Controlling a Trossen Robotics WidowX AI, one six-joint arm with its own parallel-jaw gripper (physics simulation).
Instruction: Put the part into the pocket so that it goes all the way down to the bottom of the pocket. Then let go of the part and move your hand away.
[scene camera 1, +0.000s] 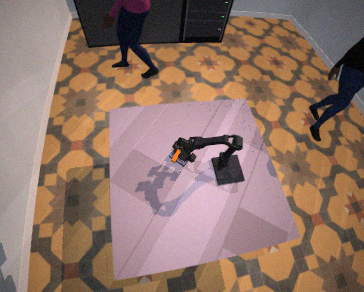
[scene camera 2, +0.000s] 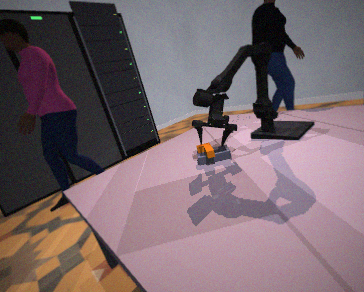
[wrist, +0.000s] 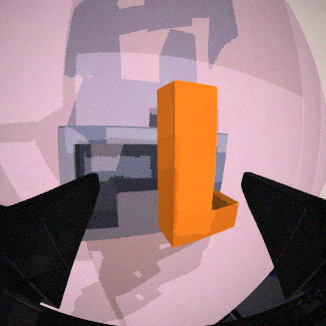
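Pixels of known places: gripper, fingertip midpoint: (scene camera 2: 211, 145) (wrist: 171, 180); arm's base at its link origin: (scene camera 1: 221, 163) (scene camera 2: 267, 129).
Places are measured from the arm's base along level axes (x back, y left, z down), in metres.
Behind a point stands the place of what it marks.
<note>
The orange L-shaped part (scene camera 1: 176, 155) @(x -0.322, y -0.158, z -0.042 m) (scene camera 2: 209, 150) @(x -0.356, y -0.132, z -0.042 m) (wrist: 192, 150) @(x -0.326, y -0.151, z -0.042 m) rests across the top of the grey-blue block (scene camera 2: 223, 155) @(x -0.307, y -0.102, z 0.003 m) (wrist: 135, 134) @(x -0.315, y -0.124, z -0.012 m), toward its right side in the wrist view. Its long bar crosses the block's near and far rims, and its short leg points right at the near end. The block's dark pocket (wrist: 100, 210) @(x -0.242, y -0.144, z 0.017 m) shows open to the left of the part; the part stands above it, not down inside. Whatever lies under the part is hidden. My gripper (scene camera 2: 212, 144) @(x -0.304, y -0.150, z -0.044 m) (wrist: 171, 180) @(x -0.304, y -0.150, z -0.044 m) is open, with one fingertip on each side of the part and apart from it.
The block stands on the pink table top (scene camera 1: 150, 250) @(x -0.697, y 0.391, z 0.024 m) (scene camera 2: 165, 265) @(x -0.806, y -0.010, z 0.024 m). The arm's black base plate (scene camera 1: 228, 170) @(x 0.025, y 0.069, z 0.005 m) (scene camera 2: 282, 130) @(x -0.014, y 0.070, z 0.005 m) stands on the same table. Two people and dark server cabinets (scene camera 1: 150, 22) (scene camera 2: 107, 75) are beyond the table.
</note>
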